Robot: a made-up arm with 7 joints. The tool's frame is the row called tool.
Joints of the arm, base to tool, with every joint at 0 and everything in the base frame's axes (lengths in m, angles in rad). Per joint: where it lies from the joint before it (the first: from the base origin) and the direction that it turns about. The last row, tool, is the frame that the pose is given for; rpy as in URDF.
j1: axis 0.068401 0.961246 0.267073 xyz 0 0 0
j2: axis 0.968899 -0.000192 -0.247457 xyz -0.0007 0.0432 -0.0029
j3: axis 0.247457 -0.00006 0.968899 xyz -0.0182 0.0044 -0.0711
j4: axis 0.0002 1 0.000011 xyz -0.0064 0 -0.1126
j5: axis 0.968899 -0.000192 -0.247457 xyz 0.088 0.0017 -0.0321
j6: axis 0.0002 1 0.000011 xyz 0.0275 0 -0.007
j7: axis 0.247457 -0.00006 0.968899 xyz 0.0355 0 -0.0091
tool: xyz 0 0 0 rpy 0 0.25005 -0.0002
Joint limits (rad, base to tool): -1.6..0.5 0..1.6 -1.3..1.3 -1.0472..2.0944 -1.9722..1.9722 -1.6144..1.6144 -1.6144..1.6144
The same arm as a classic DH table. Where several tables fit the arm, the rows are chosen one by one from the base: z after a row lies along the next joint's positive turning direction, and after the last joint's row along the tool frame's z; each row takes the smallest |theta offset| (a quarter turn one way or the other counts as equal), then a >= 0, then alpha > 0; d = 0 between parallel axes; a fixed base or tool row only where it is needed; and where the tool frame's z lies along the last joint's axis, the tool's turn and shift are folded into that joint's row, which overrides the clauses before.
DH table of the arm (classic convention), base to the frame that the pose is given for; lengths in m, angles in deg. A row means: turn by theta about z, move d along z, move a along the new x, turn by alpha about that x. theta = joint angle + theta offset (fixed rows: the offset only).
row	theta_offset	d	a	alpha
base (fixed)	-4.07	0.0000	0.0000	-74.51
j1	-75.12	0.0407	-0.0148	-90.00
j2	74.00	0.0000	-0.0044	90.00
j3	90.00	-0.1841	0.0217	-90.00
j4	90.00	0.0017	0.0093	90.00
j5	0.00	0.1216	0.0000	-90.00
j6	-90.00	0.0000	0.0366	90.00
j7	0.00	0.0000	0.0000	0.00
Joint limits (deg, base to tool): -91.67..28.65 0.00..91.67 -74.48..74.48 -60.00..120.00 -113.00..113.00 -92.50..92.50 -92.50..92.50

